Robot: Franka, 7 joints.
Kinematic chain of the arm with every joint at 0, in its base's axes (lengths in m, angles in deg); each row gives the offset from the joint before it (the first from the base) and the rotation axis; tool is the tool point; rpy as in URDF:
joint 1: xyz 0 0 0.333 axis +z
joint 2: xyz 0 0 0 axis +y
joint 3: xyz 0 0 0.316 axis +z
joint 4: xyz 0.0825 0 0 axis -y
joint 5: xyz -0.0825 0 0.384 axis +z
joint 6: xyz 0 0 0 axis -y
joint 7: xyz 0.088 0 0 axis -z
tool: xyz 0 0 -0.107 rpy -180 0 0
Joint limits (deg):
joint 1: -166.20..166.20
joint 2: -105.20..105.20
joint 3: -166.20..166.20
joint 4: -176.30..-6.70
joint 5: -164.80..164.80
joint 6: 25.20..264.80
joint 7: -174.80..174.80
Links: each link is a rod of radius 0.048 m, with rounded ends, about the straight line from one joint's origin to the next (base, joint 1, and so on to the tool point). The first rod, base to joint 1, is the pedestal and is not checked.
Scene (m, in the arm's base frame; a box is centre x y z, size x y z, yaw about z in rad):
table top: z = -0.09
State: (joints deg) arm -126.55 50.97 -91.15 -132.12 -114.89 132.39 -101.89
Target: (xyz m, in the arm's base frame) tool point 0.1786 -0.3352 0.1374
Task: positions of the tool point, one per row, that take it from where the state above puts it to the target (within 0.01 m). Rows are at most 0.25 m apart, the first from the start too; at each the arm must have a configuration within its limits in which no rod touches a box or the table.
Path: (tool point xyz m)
1: -0.4919 0.1398 0.2701
2: -0.4740 -0.0557 0.1886
3: -0.3721 -0.2336 0.1364
4: -0.2043 -0.3536 0.1135
5: -0.0063 -0.3892 0.1161
6: 0.1786 -0.3352 0.1374

